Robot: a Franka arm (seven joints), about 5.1 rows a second.
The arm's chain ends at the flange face. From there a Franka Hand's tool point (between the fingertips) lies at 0.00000 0.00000 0.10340 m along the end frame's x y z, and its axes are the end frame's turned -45 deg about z.
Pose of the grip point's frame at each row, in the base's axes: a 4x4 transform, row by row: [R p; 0 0 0 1], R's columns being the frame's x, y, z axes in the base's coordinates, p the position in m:
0.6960 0.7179 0.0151 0.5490; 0.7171 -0.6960 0.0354 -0.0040; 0.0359 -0.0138 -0.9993 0.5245; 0 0 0 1
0.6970 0.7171 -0.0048 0.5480; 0.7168 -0.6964 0.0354 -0.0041; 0.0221 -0.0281 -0.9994 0.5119; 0 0 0 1
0.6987 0.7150 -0.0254 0.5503; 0.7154 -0.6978 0.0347 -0.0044; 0.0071 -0.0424 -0.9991 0.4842; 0 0 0 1
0.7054 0.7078 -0.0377 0.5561; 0.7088 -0.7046 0.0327 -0.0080; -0.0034 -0.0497 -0.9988 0.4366; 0 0 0 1
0.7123 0.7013 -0.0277 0.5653; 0.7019 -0.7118 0.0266 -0.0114; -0.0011 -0.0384 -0.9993 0.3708; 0 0 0 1
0.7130 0.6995 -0.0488 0.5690; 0.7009 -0.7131 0.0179 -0.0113; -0.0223 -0.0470 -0.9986 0.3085; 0 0 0 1
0.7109 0.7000 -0.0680 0.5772; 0.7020 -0.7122 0.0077 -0.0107; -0.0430 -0.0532 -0.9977 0.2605; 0 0 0 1
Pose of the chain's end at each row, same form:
0.9998 0.0155 0.0151 0.5474; 0.0149 -0.9992 0.0354 -0.0077; 0.0156 -0.0351 -0.9993 0.6278; 0 0 0 1
0.9999 0.0142 -0.0048 0.5485; 0.0144 -0.9993 0.0354 -0.0078; -0.0042 -0.0355 -0.9994 0.6152; 0 0 0 1
0.9996 0.0115 -0.0254 0.5529; 0.0124 -0.9993 0.0347 -0.0080; -0.0250 -0.0350 -0.9991 0.5875; 0 0 0 1
0.9993 0.0017 -0.0377 0.5600; 0.0030 -0.9994 0.0327 -0.0114; -0.0375 -0.0327 -0.9988 0.5399; 0 0 0 1
0.9996 -0.0078 -0.0277 0.5682; -0.0070 -0.9996 0.0266 -0.0142; -0.0279 -0.0264 -0.9993 0.4741; 0 0 0 1
0.9988 -0.0095 -0.0488 0.5740; -0.0086 -0.9998 0.0179 -0.0132; -0.0490 -0.0175 -0.9986 0.4118; 0 0 0 1
0.9977 -0.0077 -0.0680 0.5842; -0.0072 -1.0000 0.0077 -0.0115; -0.0680 -0.0072 -0.9977 0.3637; 0 0 0 1

